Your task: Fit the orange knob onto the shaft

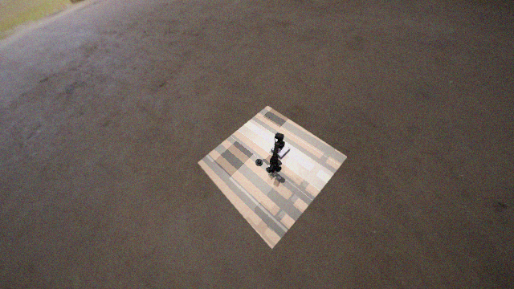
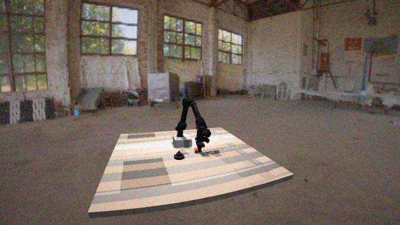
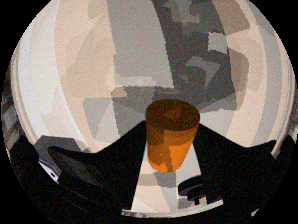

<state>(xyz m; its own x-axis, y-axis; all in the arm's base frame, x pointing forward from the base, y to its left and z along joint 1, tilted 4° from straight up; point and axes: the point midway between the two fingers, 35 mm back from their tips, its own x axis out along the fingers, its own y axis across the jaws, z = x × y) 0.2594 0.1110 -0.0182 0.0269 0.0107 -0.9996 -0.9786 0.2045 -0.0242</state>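
Right now my gripper tip is 5 cm short of the dark round pedestal, 19 cm to the left of it and 1 cm below it. From my gripper tip the other things lie so: orange knob 1 cm to the right, 1 cm above.
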